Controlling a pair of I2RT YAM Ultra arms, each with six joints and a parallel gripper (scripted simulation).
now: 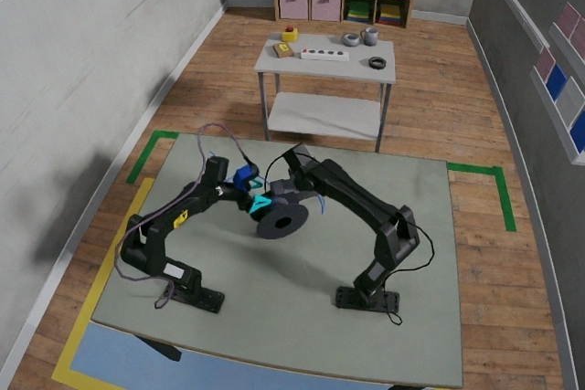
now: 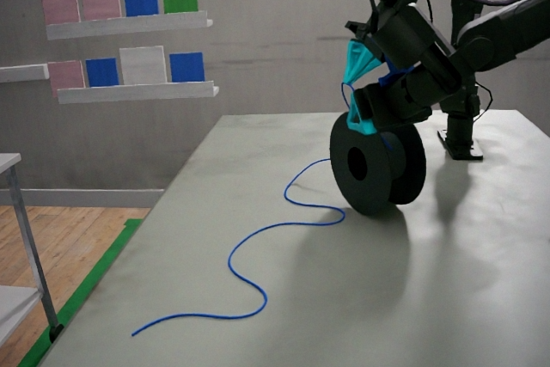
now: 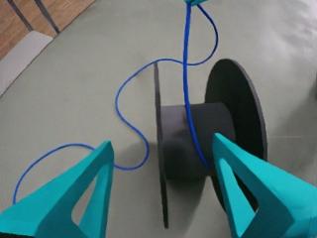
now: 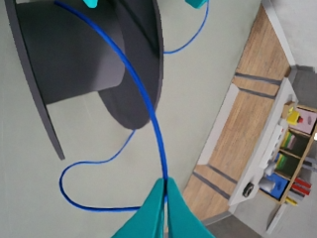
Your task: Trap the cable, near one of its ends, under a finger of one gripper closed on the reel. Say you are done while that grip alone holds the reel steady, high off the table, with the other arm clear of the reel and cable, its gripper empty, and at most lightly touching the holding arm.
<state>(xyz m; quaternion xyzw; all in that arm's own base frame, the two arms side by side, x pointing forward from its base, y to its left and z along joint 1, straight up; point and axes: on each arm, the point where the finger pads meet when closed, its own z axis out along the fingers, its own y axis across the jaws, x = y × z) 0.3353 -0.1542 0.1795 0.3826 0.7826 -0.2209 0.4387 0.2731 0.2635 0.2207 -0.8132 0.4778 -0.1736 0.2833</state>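
Now: left hand 90 mm above the dark reel, 40 mm to the left of it and 20 mm past it.
My right gripper is now 13 cm above the dark reel, 7 cm to the right of it and 3 cm past it.
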